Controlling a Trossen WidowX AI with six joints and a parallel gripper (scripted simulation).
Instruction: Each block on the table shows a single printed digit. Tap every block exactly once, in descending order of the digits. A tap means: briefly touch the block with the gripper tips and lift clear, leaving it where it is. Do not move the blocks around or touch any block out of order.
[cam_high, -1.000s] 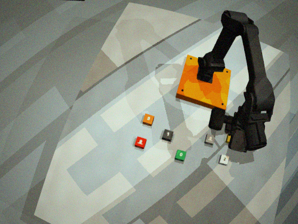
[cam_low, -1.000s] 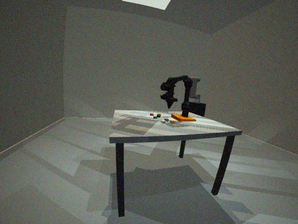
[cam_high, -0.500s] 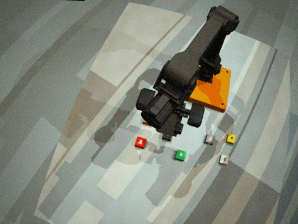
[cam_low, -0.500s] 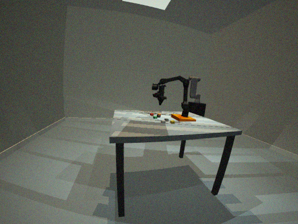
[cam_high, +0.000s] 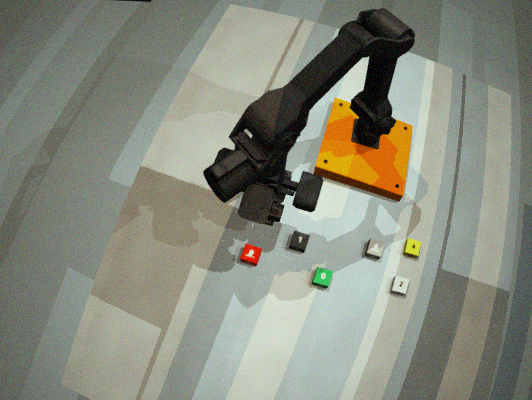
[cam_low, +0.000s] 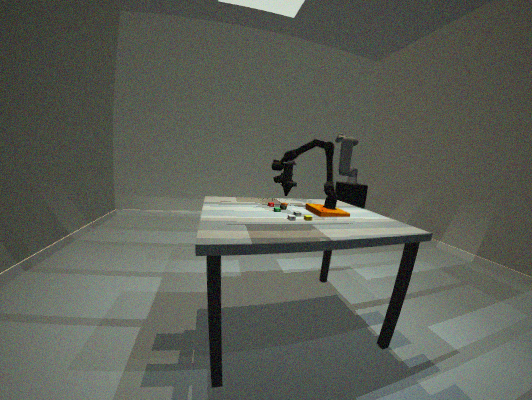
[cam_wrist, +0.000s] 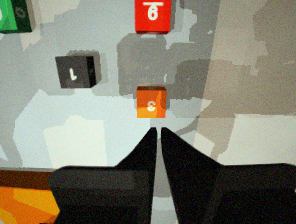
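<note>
My gripper tip is 60 mm above the orange block and 10 mm short of it. From my gripper tip the other things lie so: dark block (80 mm to the left, 60 mm below, 50 mm ahead); then green block (140 mm to the left, 110 mm ahead, 60 mm below); then red block (90 mm ahead, 60 mm below).
</note>
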